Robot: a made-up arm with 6 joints. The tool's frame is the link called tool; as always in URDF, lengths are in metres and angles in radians.
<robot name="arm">
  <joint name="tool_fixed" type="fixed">
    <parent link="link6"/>
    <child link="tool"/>
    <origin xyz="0.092 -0.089 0.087" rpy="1.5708 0 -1.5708"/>
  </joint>
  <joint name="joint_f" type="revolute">
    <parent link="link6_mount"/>
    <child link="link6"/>
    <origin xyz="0.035 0.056 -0.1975" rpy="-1.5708 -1.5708 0"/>
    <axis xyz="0 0 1"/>
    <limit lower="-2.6" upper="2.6"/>
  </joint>
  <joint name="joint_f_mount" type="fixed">
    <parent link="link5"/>
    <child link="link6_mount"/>
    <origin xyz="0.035 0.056 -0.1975"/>
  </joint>
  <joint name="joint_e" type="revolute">
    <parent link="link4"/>
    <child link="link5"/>
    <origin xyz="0.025 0.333 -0.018" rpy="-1.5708 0 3.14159"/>
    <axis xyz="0 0 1"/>
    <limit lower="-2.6" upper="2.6"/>
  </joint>
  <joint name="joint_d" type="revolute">
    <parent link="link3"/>
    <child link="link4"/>
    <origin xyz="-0.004 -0.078 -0.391" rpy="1.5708 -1.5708 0"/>
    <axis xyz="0 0 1"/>
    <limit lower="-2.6" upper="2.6"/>
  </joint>
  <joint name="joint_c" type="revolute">
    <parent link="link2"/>
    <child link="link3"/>
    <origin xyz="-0.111 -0.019 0.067" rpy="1.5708 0 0"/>
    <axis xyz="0 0 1"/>
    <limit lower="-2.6" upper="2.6"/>
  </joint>
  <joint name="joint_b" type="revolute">
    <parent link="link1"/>
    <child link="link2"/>
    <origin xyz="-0.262 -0.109 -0.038" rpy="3.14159 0 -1.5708"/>
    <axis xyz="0 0 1"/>
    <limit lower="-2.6" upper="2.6"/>
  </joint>
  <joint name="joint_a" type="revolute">
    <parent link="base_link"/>
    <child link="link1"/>
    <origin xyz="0 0 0.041" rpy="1.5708 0 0"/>
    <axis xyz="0 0 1"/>
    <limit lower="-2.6" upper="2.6"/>
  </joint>
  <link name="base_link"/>
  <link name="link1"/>
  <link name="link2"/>
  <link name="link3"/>
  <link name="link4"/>
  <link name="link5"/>
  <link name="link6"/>
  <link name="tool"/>
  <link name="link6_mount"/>
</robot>
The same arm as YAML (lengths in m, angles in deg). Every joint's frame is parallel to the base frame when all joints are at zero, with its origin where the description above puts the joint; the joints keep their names.
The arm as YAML. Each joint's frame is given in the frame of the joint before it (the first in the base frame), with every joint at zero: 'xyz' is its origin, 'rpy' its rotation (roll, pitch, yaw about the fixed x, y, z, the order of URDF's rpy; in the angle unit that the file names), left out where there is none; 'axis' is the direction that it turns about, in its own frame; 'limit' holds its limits. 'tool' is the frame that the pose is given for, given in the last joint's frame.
units:
  length: m
  angle: deg
joints:
  - name: joint_a
    type: revolute
    origin:
      xyz: [0.0, 0.0, 0.041]
    axis: "-y"
    limit:
      lower: -148.97
      upper: 148.97
  - name: joint_b
    type: revolute
    origin:
      xyz: [-0.262, 0.038, -0.109]
    axis: "+y"
    limit:
      lower: -148.97
      upper: 148.97
  - name: joint_c
    type: revolute
    origin:
      xyz: [0.019, 0.067, 0.111]
    axis: "+x"
    limit:
      lower: -148.97
      upper: 148.97
  - name: joint_d
    type: revolute
    origin:
      xyz: [-0.391, -0.078, 0.004]
    axis: "-y"
    limit:
      lower: -148.97
      upper: 148.97
  - name: joint_e
    type: revolute
    origin:
      xyz: [0.025, 0.018, 0.333]
    axis: "-z"
    limit:
      lower: -148.97
      upper: 148.97
  - name: joint_f
    type: revolute
    origin:
      xyz: [-0.07, 0.112, 0.395]
    axis: "+y"
    limit:
      lower: -148.97
      upper: 148.97
tool:
  origin:
    xyz: [0.089, 0.087, -0.092]
    rpy: [0.0, 0.0, 0.0]

